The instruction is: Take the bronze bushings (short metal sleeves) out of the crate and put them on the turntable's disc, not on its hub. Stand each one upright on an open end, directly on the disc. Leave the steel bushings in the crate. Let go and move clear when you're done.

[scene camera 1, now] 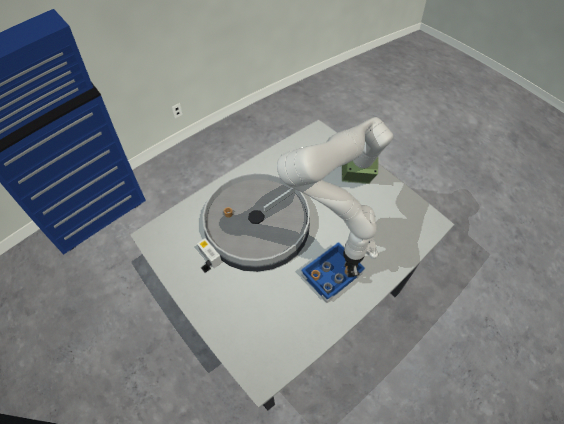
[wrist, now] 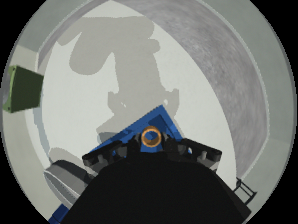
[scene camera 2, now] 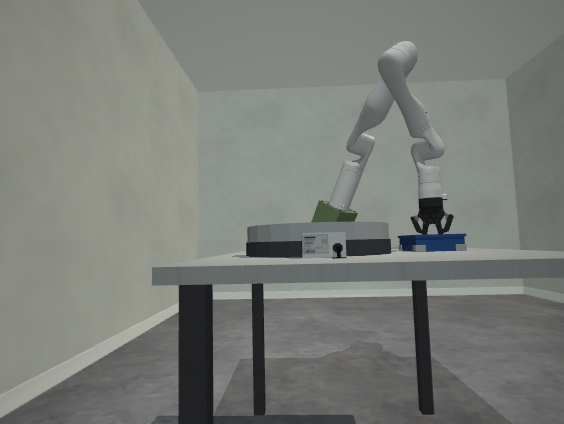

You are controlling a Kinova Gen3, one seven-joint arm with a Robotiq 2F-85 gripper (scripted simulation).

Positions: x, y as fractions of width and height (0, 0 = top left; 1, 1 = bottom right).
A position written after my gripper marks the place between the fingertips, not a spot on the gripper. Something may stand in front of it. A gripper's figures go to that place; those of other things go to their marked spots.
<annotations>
My gripper (wrist: 0.51, 0.61) is 0.17 m from the lens. A blue crate (wrist: 0.53, 0.52): 0.17 m from the lens.
</annotations>
